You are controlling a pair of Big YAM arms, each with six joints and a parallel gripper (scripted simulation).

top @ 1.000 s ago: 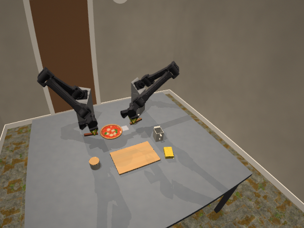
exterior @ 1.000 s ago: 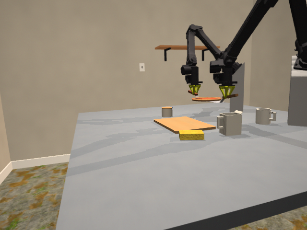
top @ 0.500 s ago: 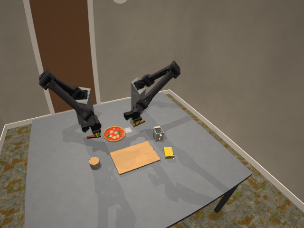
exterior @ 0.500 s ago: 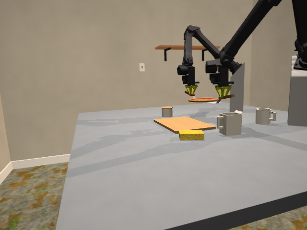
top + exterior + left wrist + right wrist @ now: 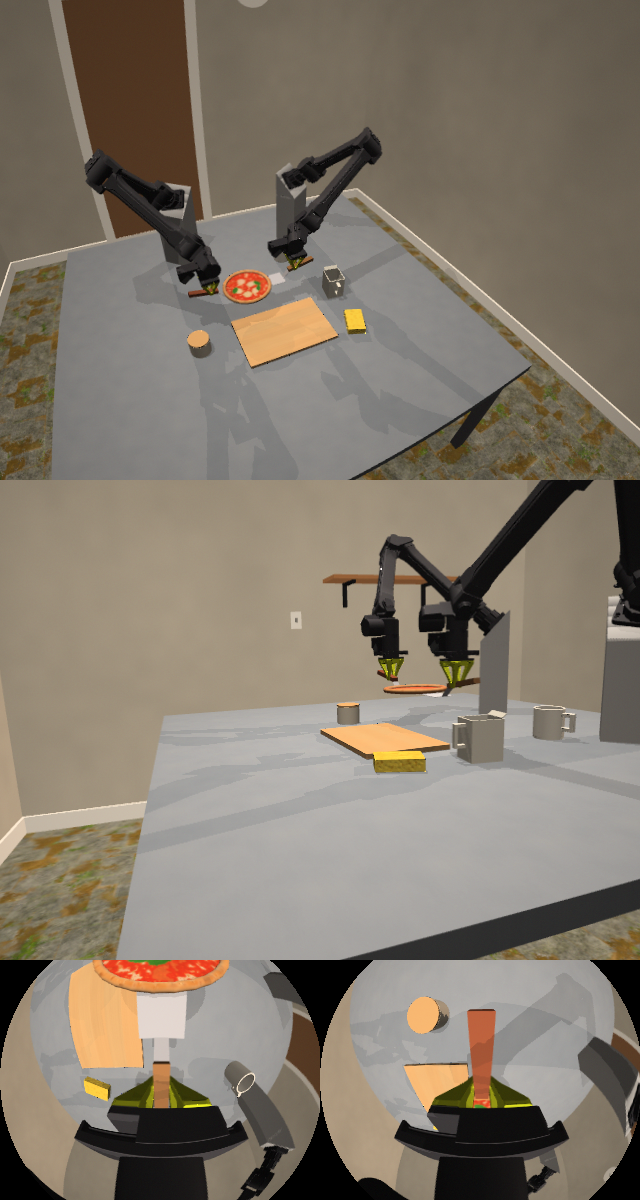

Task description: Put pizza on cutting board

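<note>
The square mug lies 170 mm to the left of my left hand, 110 mm below it and 50 mm ahead of it. Round my left hand: yellow sponge 250 mm ahead, 160 mm to the left, 150 mm below; then wooden cutting board 180 mm ahead, 150 mm below, 120 mm to the right; then pizza 210 mm to the right, 30 mm below, 10 mm ahead.
The pizza lies 10 mm behind my right hand, 150 mm to the left of it and 30 mm below it. Round my right hand: square mug (30 mm ahead, 520 mm to the left, 110 mm below); lidded canister (130 mm ahead, 90 mm to the right, 130 mm below); wooden cutting board (150 mm ahead, 240 mm to the left, 150 mm below).
</note>
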